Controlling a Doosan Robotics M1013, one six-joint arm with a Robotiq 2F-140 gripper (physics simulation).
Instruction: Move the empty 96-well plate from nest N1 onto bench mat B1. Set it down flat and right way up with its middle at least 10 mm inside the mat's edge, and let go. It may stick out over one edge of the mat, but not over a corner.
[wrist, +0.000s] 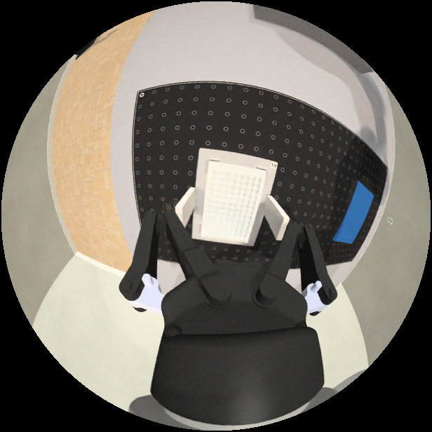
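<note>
The white 96-well plate (233, 202) sits flat in the light grey nest (230, 157), near the middle of the wrist view, with its grid of wells facing up. A small label is at the nest's upper right corner. My gripper (230, 200) is open and empty, with one pale finger pad to the left of the plate and one to the right as seen here. The pads are apart from the plate; their exact height relative to it is hard to tell. A blue mat (354, 212), seemingly bench mat B1, lies flat at the right of the view.
The nest and blue mat are on a black board (170, 125) with a grid of holes. A pale grey surface surrounds the board. A wood-patterned area (85, 150) is at the left, and a dark grey strip (315, 32) runs along the upper right.
</note>
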